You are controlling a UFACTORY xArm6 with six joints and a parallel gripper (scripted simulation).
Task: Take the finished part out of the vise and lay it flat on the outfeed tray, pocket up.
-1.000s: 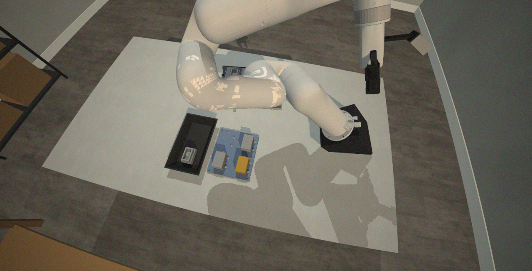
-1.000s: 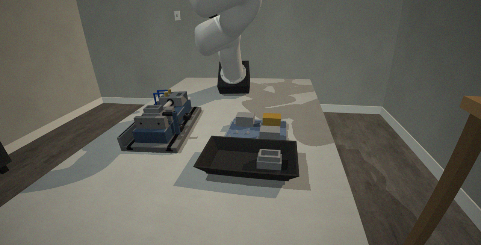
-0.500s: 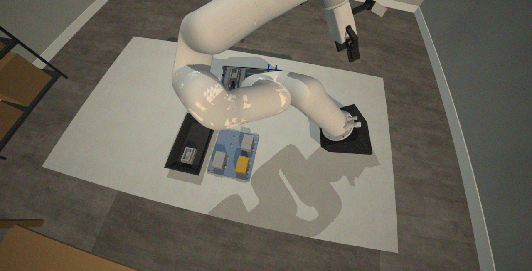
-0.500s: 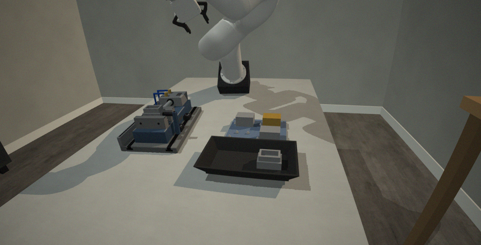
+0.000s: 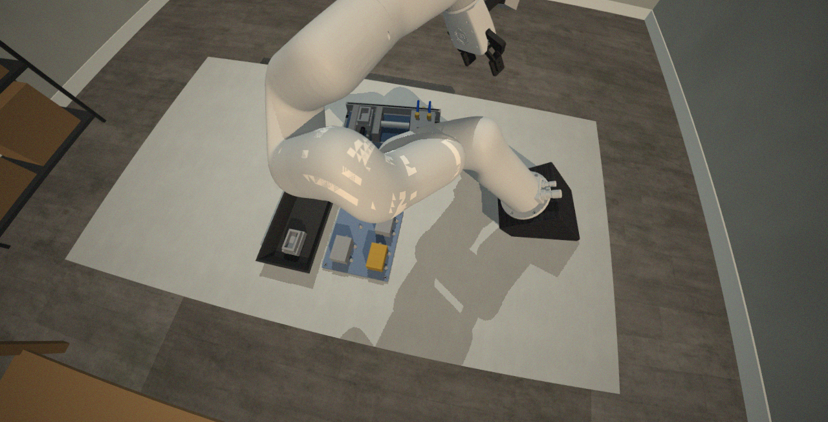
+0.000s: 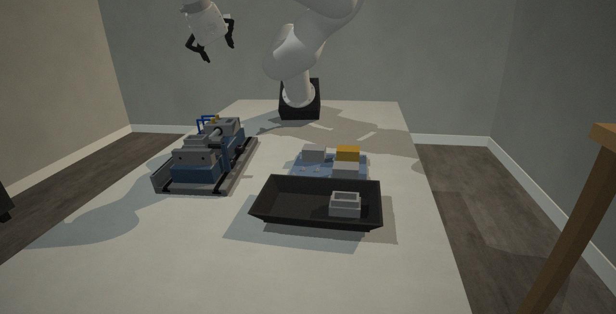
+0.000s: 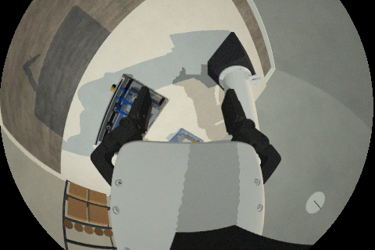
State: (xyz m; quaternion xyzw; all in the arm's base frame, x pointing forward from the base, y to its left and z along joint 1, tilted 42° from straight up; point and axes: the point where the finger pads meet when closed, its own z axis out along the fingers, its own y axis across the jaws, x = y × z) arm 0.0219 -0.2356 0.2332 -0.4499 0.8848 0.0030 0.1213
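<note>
Right now my hand is 25 cm above the blue vise, 21 cm short of it and 8 cm to the right of it. Also, from my hand: blue fixture plate (40 cm to the left, 29 cm below, 17 cm ahead); yellow block (44 cm to the left, 26 cm below, 12 cm ahead).
</note>
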